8 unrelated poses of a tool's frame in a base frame.
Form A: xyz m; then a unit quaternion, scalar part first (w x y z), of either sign.
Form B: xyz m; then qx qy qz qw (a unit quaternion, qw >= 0). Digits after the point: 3 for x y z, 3 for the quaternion.
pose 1, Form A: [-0.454, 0.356, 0.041, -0.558, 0.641, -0.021, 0.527]
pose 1, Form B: [-0.454, 0.356, 0.041, -0.641, 0.021, -0.527, 0.558]
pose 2, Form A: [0.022, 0.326, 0.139, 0.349, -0.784, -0.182, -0.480]
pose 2, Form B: [0.022, 0.326, 0.139, -0.784, -0.182, -0.480, 0.349]
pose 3, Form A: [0.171, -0.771, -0.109, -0.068, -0.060, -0.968, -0.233]
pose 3, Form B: [0.171, -0.771, -0.109, 0.060, 0.968, 0.233, 0.068]
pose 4, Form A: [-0.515, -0.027, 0.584, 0.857, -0.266, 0.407, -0.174]
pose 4, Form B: [-0.515, -0.027, 0.584, -0.266, 0.407, -0.174, 0.857]
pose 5, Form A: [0.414, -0.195, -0.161, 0.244, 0.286, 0.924, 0.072]
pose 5, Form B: [0.414, -0.195, -0.161, 0.286, 0.924, 0.072, 0.244]
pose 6, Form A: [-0.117, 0.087, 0.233, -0.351, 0.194, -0.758, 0.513]
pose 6, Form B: [-0.117, 0.087, 0.233, -0.194, 0.758, -0.513, 0.351]
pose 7, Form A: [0.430, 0.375, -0.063, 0.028, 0.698, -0.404, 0.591]
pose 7, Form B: [0.430, 0.375, -0.063, 0.698, -0.404, 0.591, 0.028]
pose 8, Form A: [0.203, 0.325, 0.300, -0.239, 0.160, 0.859, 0.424]
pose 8, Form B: [0.203, 0.325, 0.300, -0.160, -0.859, -0.424, 0.239]
